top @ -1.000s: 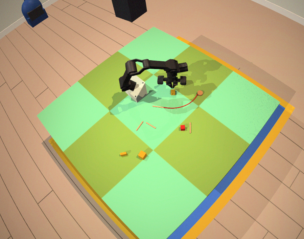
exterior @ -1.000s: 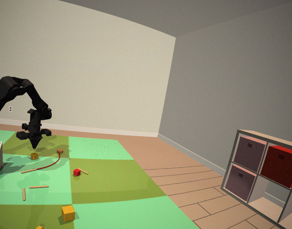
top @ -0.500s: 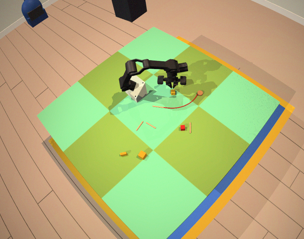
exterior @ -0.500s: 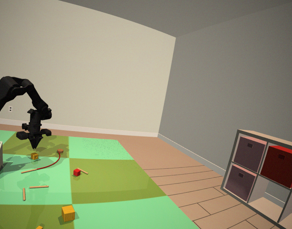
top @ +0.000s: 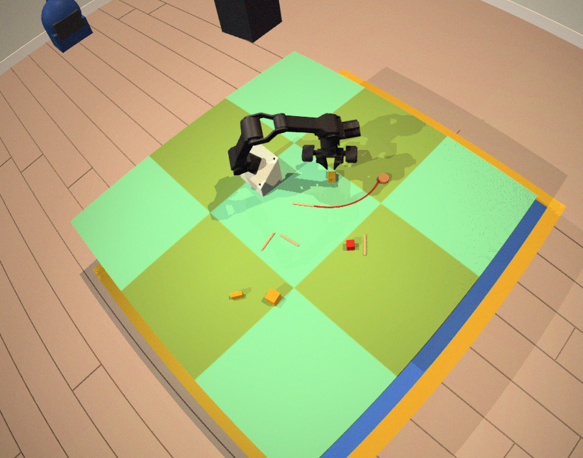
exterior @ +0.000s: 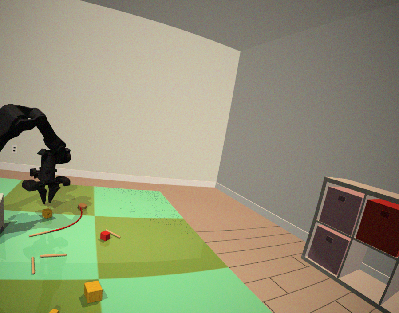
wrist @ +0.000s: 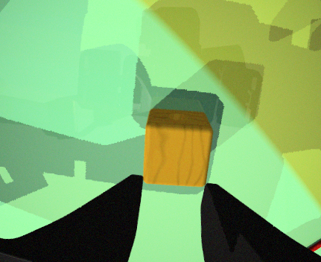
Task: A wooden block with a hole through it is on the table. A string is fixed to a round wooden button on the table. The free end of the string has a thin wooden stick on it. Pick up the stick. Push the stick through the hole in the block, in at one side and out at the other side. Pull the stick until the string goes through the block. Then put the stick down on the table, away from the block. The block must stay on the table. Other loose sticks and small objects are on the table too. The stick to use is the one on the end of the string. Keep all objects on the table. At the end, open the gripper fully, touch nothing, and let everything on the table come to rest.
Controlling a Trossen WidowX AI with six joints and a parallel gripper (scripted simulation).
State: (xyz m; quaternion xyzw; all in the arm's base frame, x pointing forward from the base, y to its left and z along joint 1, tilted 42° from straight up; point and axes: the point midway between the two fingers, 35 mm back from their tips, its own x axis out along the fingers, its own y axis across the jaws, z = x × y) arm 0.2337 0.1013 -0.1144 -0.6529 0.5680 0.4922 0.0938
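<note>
My gripper tip is now 22 cm short of the red cube, 19 cm to the left of it and 5 cm above it. The rest, counted from my gripper tip: small orange piece: 55 cm to the right, 5 cm below, 3 cm ahead; then yellow cube: 48 cm to the right, 13 cm ahead, 4 cm below; then round wooden button: 16 cm ahead, 11 cm to the left, 5 cm below.
</note>
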